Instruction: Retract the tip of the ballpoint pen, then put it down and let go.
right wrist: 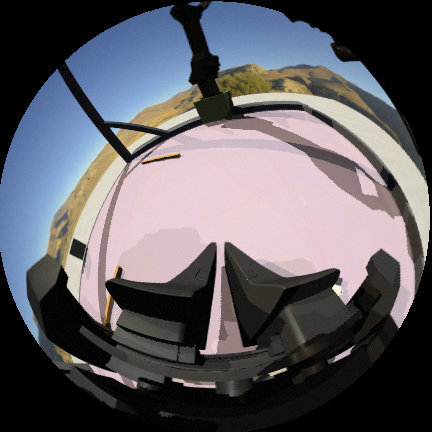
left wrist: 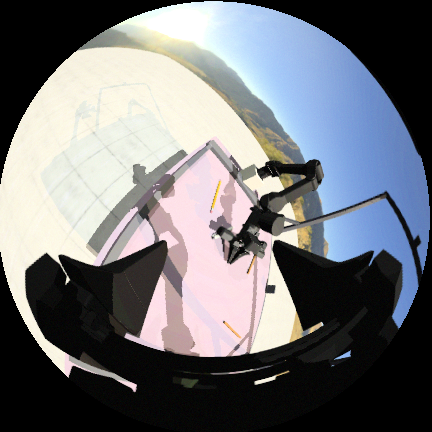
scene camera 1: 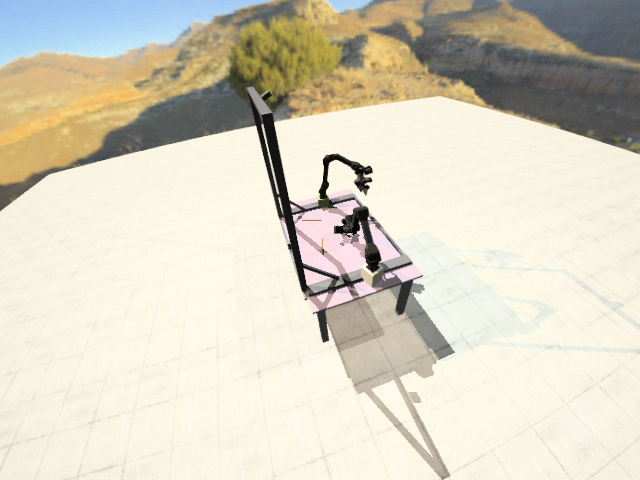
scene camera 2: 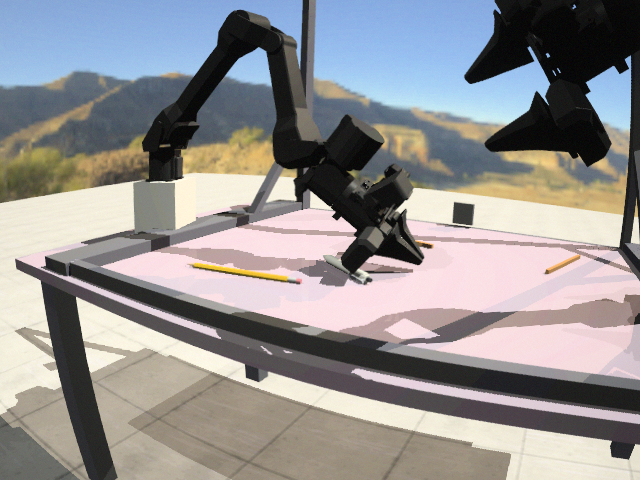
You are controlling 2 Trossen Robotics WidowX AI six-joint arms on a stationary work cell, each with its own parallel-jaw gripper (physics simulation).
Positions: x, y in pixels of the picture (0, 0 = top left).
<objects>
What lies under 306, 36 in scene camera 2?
A black gantry frame.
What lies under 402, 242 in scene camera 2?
The right gripper.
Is the left gripper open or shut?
Open.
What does the left gripper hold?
Nothing.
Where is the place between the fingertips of the left gripper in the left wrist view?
221, 246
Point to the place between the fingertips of the right gripper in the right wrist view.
At 219, 246
</objects>
